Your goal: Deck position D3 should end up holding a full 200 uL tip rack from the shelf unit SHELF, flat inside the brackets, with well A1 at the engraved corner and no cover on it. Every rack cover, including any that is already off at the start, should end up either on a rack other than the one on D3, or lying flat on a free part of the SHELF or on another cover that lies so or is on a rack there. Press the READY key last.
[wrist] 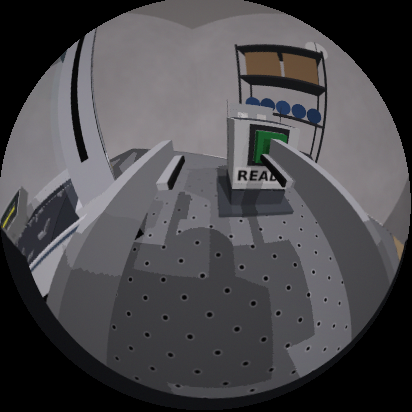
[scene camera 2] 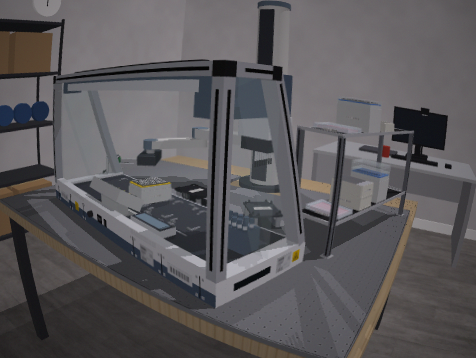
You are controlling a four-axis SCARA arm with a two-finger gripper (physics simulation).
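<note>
My gripper [scene camera 2: 149, 157] [wrist: 222, 146] is shut at its narrowest, with a gap and nothing held between the fingers. In the wrist view the right fingertip overlaps the right edge of the green READY key [scene camera 2: 119, 159] [wrist: 264, 146]; contact cannot be told. A yellow-topped tip rack [scene camera 2: 150, 186] stands uncovered on the deck [scene camera 2: 176, 214], its tips showing; its position label and A1 corner are unreadable. On the SHELF [scene camera 2: 337, 175], a blue-topped rack [scene camera 2: 371, 173] carries a clear cover [scene camera 2: 371, 164]. A flat pale cover-like piece [scene camera 2: 336, 127] lies on the top board.
The enclosure's post [scene camera 2: 218, 150] [wrist: 95, 175] stands beside the gripper in the wrist view. The deck holds a small screen [scene camera 2: 152, 222] and blue-capped vials [scene camera 2: 242, 221]. The SHELF also holds a white box [scene camera 2: 356, 194], a flat pink-topped item [scene camera 2: 327, 207] and a tall blue-topped box [scene camera 2: 359, 116].
</note>
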